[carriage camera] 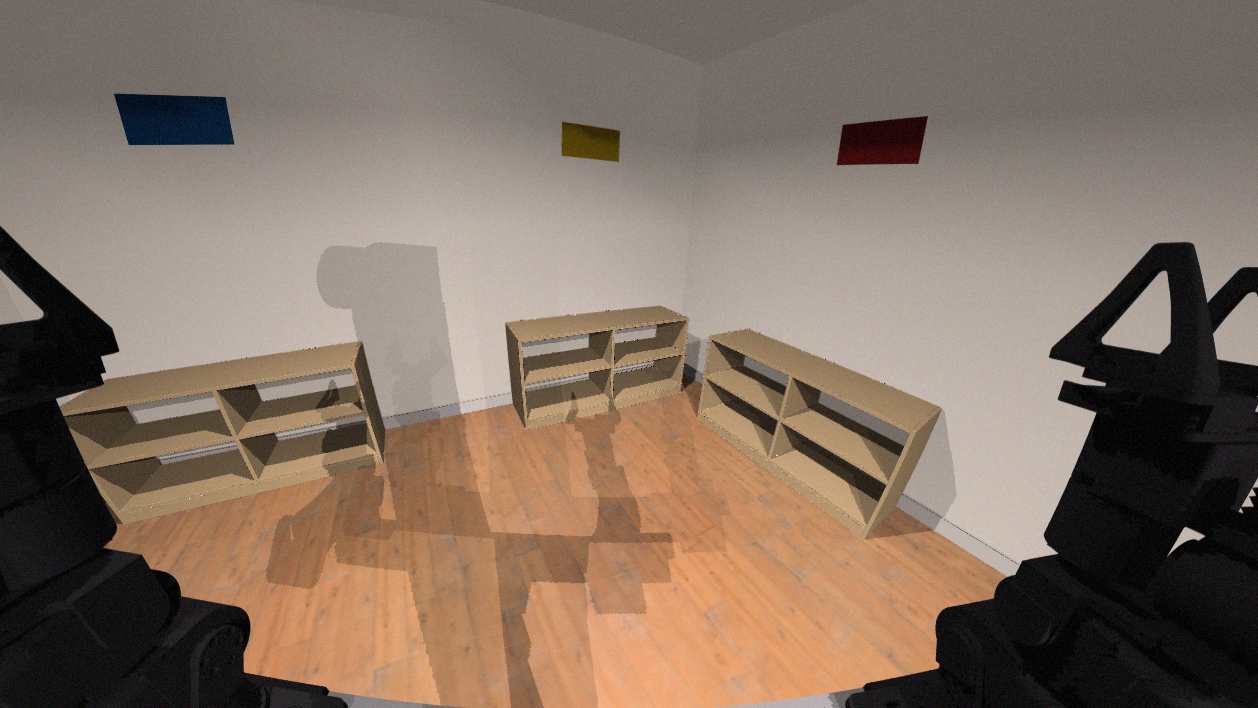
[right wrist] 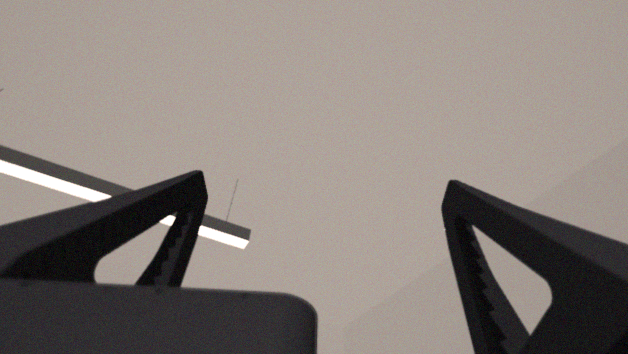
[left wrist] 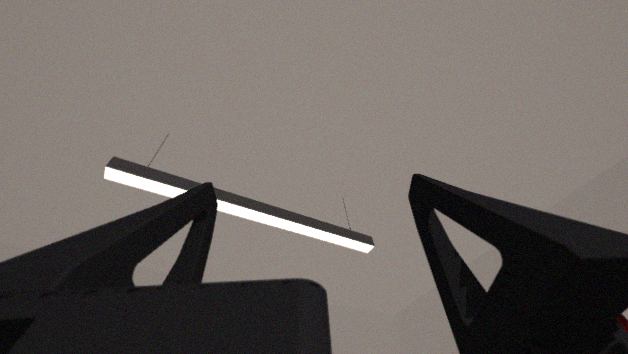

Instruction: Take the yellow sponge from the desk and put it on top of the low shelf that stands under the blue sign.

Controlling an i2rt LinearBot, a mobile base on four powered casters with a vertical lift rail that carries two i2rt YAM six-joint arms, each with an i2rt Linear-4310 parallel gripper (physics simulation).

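Places are measured from the left arm's base along level axes (x ahead, y left, z up), in centimetres.
Pixels of known places: left gripper, fingertip midpoint: (left wrist: pixel 313 189); right gripper, fingertip midpoint: (carriage camera: pixel 1219 255) (right wrist: pixel 323 188).
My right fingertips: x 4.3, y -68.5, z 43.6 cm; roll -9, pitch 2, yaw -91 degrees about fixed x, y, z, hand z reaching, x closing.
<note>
Behind a point stands the place of what it marks.
The blue sign (carriage camera: pixel 174 119) {z 87.1, x 141.1, y 165.0 cm} hangs on the wall at the upper left of the carriage view. Under it stands a low wooden shelf (carriage camera: pixel 228 371) {z -27.2, x 122.9, y 154.4 cm} with two rows of open compartments; its left end is partly hidden behind the left arm. The yellow sponge and the desk do not show in these views. My left gripper (left wrist: pixel 313 189) {z 43.9, x 2.7, y -0.8 cm} is open and empty, its fingers wide apart and pointing up toward the ceiling. My right gripper (right wrist: pixel 323 188) {z 43.6, x 4.3, y -68.5 cm} is also open and empty, raised the same way. Both are far from the shelf.
A second low shelf (carriage camera: pixel 598 324) {z -27.2, x 209.4, y -25.8 cm} stands under a yellow sign (carriage camera: pixel 590 142) {z 86.8, x 238.9, y -16.6 cm} near the room corner. A third low shelf (carriage camera: pixel 827 369) {z -27.2, x 146.5, y -148.3 cm} stands under a red sign (carriage camera: pixel 882 141) {z 87.2, x 158.3, y -159.9 cm}. Wooden floor (carriage camera: pixel 730 598) {z -88.2, x 66.4, y -81.6 cm} with robot shadows lies in front. A ceiling lamp (left wrist: pixel 295 225) {z 119.5, x 92.9, y 0.7 cm} (right wrist: pixel 225 236) {z 119.5, x 109.7, y -30.3 cm} hangs overhead.
</note>
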